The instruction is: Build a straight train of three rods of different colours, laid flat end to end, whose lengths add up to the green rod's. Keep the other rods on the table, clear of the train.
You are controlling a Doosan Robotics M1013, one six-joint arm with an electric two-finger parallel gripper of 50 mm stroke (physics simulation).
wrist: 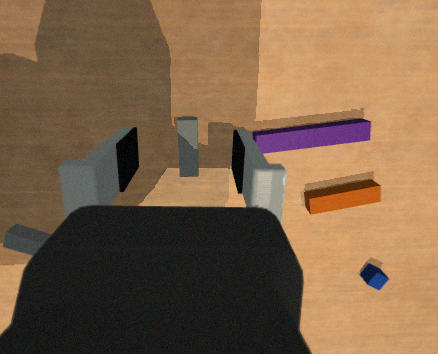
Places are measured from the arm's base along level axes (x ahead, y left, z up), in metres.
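Pixels of known places: gripper, fingertip midpoint: (185, 148).
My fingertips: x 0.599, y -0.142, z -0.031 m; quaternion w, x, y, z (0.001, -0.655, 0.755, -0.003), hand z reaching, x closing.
Observation:
Ahead of a thing's pixels: the offset from my fingertips to its top centre. Level surfaces: height alone.
A purple rod {0.001 m back, 0.067 m right, 0.006 m up} (312, 136) lies flat at the right, its left end close by the right finger in the view. A shorter orange rod {0.039 m back, 0.085 m right, 0.006 m up} (345, 197) lies below it, roughly parallel and apart from it. A grey rod {0.001 m ahead, 0.002 m right, 0.006 m up} (188, 150) lies beyond the fingertips, seen in the gap between them, its long side running up and down the view. Another grey rod {0.045 m back, 0.093 m left, 0.006 m up} (26, 240) shows in part at the lower left, its right end hidden by the gripper body. A small blue piece {0.097 m back, 0.107 m right, 0.006 m up} (375, 277) lies at the lower right. My gripper (185, 148) is open and empty. The green rod does not show.
The pieces lie on a wooden table top {0.004 m down} (350, 60). A broad shadow covers the upper left and reaches over part of the grey rod between the fingers. The black gripper body hides the lower middle of the view.

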